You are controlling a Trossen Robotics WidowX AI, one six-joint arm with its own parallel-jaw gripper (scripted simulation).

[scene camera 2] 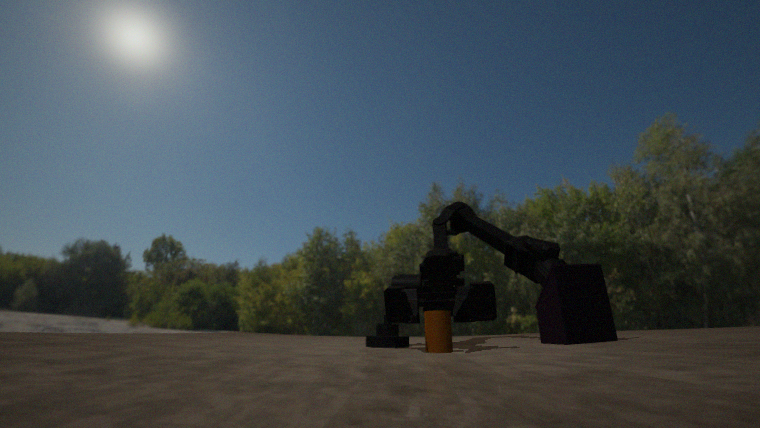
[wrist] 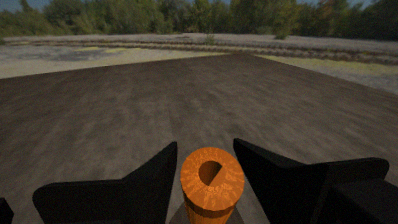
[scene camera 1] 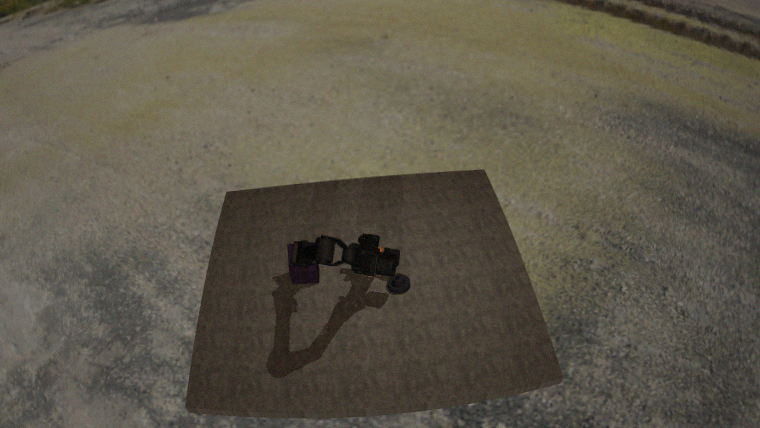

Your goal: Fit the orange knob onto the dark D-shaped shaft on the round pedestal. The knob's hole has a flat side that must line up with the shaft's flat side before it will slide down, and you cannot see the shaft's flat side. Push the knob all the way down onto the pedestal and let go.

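Visible: an orange knob (scene camera 2: pixel 438 328), a dark round pedestal (scene camera 2: pixel 387 335) and the gripper (scene camera 2: pixel 435 319). The gripper is likewise visible in the wrist view (wrist: pixel 205 144).
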